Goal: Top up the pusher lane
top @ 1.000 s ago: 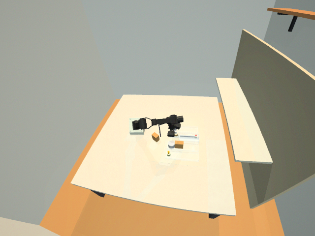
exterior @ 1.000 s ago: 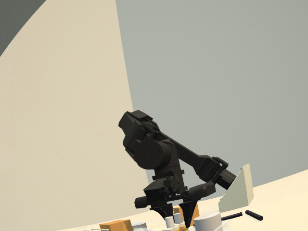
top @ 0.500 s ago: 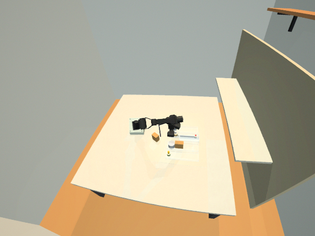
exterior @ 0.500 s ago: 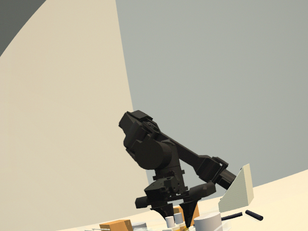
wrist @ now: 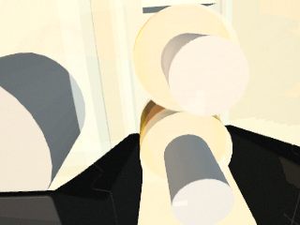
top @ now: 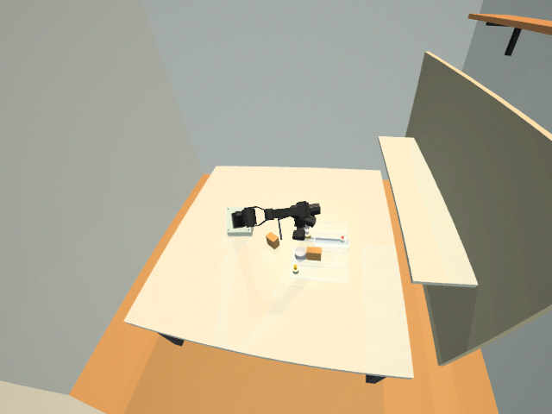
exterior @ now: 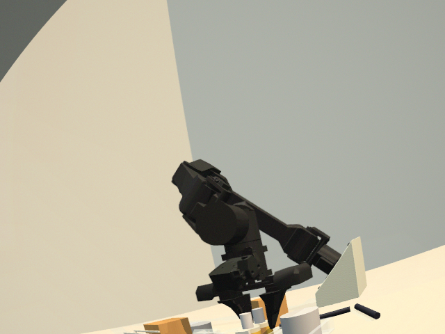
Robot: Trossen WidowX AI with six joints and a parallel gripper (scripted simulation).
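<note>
Right now my gripper tip is 14 cm short of the sprung lane, 2 cm to the left of it and 1 cm above it. Round my gripper tip: red mark: 22 cm ahead, 2 cm to the right, 4 cm above; pusher plate: 15 cm ahead, 2 cm to the right, 2 cm above; shelf unit: 51 cm ahead, 5 cm to the left, 34 cm above.
</note>
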